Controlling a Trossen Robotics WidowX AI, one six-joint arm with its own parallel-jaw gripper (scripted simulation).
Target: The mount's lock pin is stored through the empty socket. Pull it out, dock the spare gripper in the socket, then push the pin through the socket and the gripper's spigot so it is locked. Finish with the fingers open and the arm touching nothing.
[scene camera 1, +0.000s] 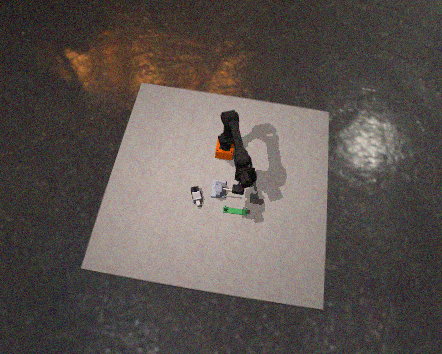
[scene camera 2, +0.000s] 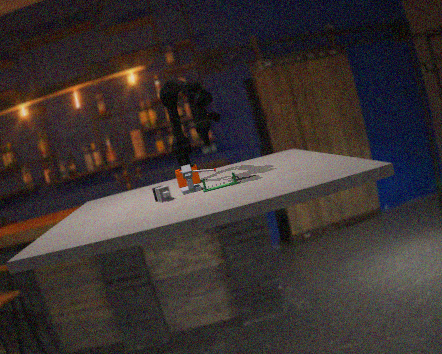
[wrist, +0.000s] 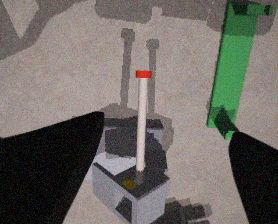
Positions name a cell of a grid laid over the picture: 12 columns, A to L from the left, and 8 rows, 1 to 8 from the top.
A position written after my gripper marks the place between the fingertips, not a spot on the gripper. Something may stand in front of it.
My gripper (wrist: H5) is open and holds nothing. I also see a lock pin (wrist: G3) and a green pin cradle (wrist: K2).
